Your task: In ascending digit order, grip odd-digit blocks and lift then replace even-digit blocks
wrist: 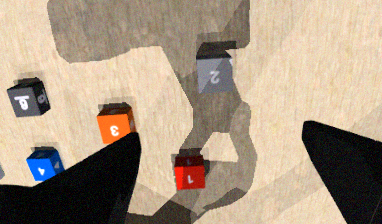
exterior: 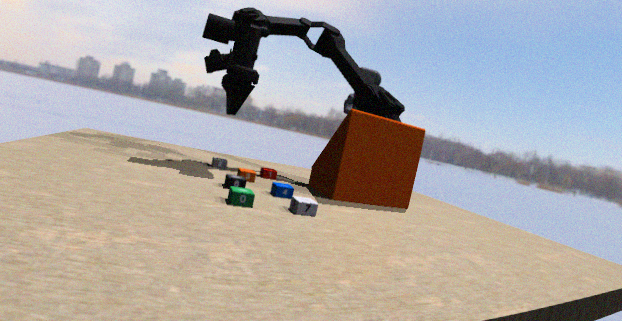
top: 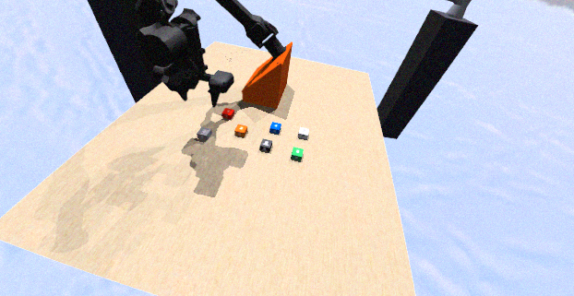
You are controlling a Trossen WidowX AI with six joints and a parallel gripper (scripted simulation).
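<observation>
My gripper tip is now 29 cm to the right of the green block, 12 cm above it and 3 cm short of it. Also, from my gripper tip: red block 12 cm below, 11 cm behind, 4 cm to the left; then orange block 12 cm below, 10 cm to the left, 3 cm behind; then grey block 12 cm below, 1 cm to the right.
</observation>
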